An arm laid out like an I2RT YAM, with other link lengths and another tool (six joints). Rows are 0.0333 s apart.
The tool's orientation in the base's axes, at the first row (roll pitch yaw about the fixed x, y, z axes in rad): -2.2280, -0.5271, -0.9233
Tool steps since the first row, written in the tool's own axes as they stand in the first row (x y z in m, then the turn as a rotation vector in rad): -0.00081, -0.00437, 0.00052, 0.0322, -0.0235, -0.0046; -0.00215, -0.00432, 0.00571, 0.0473, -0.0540, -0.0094; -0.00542, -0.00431, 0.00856, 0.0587, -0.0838, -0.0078; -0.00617, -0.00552, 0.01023, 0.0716, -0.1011, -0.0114; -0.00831, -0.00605, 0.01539, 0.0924, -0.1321, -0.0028
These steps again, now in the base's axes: 0.00108, 0.00368, 0.00231, 0.0188, -0.0071, 0.0347; 0.00461, 0.00577, -0.00114, 0.0303, 0.0023, 0.0657; 0.00523, 0.00868, -0.00430, 0.0449, 0.0152, 0.0910; 0.00650, 0.01042, -0.00473, 0.0530, 0.0174, 0.1112; 0.00973, 0.01346, -0.00817, 0.0785, 0.0263, 0.1383
